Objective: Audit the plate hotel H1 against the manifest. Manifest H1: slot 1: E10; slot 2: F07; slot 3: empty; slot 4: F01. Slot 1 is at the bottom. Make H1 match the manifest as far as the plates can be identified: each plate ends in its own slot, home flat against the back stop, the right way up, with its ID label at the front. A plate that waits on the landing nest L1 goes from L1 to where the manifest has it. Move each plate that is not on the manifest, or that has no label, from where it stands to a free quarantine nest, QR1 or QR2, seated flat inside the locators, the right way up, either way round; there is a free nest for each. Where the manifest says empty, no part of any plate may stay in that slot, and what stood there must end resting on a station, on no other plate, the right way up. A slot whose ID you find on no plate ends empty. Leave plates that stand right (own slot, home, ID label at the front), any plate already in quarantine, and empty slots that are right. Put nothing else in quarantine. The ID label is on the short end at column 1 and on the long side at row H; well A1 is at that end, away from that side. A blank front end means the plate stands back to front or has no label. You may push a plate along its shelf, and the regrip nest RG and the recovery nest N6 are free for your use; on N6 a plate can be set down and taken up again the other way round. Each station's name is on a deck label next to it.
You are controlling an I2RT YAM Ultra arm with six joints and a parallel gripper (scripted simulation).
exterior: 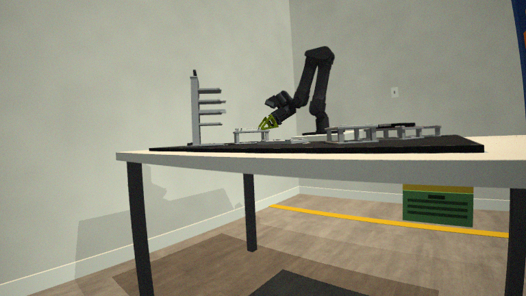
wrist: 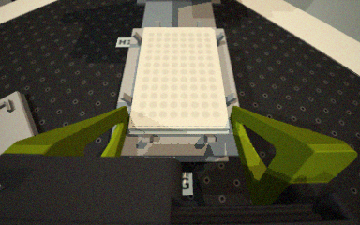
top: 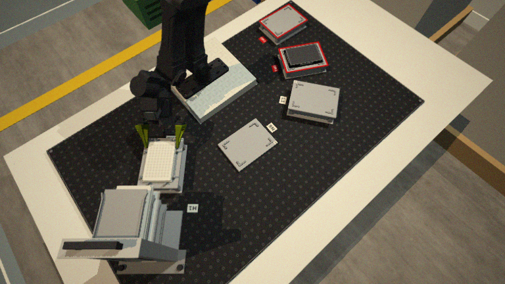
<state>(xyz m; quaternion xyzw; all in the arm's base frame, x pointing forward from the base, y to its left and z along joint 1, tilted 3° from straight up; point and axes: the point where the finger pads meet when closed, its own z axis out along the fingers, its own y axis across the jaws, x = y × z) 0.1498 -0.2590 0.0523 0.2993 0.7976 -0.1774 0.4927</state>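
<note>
My gripper is now 4 cm short of the white well plate and 3 cm to the left of it. Round my hand: regrip nest (4 cm ahead, 3 cm to the right, 1 cm below); recovery nest N6 (22 cm to the left, 15 cm ahead, 6 cm below); H1 deck label (20 cm ahead, 7 cm below, 4 cm to the right).
</note>
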